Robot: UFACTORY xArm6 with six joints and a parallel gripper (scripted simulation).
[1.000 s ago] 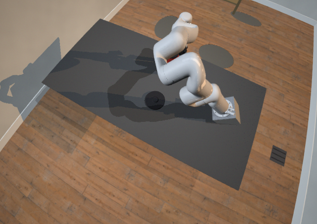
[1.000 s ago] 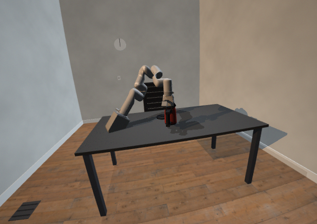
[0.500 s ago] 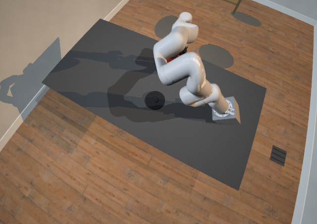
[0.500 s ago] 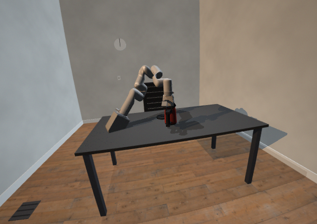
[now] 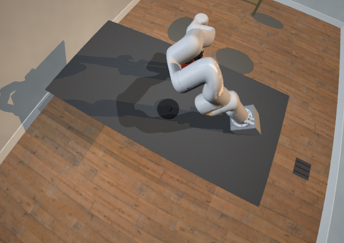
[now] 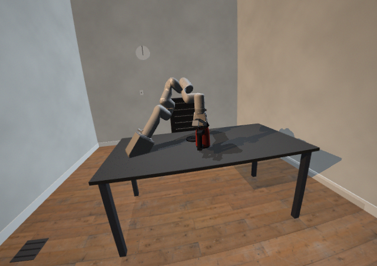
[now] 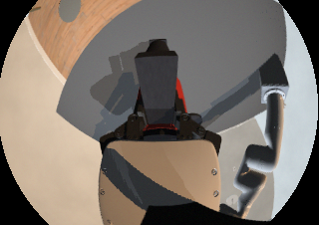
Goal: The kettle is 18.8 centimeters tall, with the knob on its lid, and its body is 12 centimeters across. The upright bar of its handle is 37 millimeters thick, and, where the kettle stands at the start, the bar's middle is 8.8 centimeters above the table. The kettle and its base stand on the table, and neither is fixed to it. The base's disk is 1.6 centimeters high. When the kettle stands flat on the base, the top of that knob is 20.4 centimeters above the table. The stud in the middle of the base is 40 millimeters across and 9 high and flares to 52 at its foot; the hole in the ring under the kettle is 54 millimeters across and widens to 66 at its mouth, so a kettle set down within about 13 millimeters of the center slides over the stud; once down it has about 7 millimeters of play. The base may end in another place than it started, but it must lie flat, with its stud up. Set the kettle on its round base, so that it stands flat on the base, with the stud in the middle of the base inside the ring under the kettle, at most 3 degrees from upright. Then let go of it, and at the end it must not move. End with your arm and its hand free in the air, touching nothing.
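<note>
Right now the red kettle is 5 cm below my hand, 3 cm to the left of it and 1 cm ahead of it. Round my hand: round black base (35 cm to the left, 18 cm below, 9 cm behind).
</note>
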